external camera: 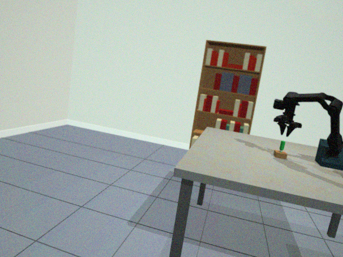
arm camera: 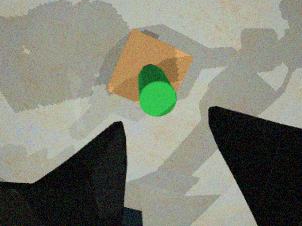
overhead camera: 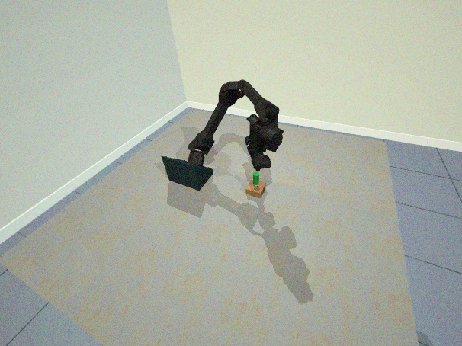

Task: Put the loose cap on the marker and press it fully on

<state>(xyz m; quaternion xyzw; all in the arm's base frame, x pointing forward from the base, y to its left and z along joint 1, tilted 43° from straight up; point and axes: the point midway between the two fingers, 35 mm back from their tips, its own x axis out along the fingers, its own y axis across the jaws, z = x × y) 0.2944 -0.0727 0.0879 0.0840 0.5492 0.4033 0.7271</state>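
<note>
Now: the green cap 6 cm below my gripper tip. From my gripper tip the other things lie so: marker (7 cm below); block (12 cm below).
</note>
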